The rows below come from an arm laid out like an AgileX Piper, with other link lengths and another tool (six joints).
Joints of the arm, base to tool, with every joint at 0 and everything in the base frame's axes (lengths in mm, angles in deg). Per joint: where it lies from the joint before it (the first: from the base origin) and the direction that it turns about. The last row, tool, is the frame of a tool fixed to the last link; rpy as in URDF.
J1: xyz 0.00 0.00 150.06 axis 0 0 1
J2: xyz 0.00 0.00 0.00 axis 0 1 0
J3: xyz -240.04 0.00 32.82 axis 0 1 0
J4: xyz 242.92 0.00 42.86 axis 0.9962 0 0.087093
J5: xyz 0.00 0.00 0.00 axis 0 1 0
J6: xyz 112.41 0.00 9.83 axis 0.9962 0 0.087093
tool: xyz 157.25 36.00 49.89 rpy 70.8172 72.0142 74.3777
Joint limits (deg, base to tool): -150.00..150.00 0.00..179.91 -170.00..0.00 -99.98..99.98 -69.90..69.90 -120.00..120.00
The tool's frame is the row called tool.
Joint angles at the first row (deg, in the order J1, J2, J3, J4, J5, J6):
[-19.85, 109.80, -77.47, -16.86, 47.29, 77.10]
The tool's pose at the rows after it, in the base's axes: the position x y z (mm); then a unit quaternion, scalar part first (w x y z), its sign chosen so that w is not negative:
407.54, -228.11, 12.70, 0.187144, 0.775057, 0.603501, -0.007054
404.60, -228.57, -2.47, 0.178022, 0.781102, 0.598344, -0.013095
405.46, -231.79, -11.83, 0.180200, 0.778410, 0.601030, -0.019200
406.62, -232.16, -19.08, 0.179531, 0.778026, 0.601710, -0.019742
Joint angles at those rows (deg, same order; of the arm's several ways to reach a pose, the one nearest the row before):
[-19.85, 112.50, -77.38, -17.31, 45.96, 77.95]
[-19.85, 114.62, -77.41, -17.69, 45.33, 79.40]
[-19.85, 116.24, -77.37, -19.14, 44.00, 80.29]
[-19.85, 117.39, -77.37, -19.52, 43.00, 80.72]

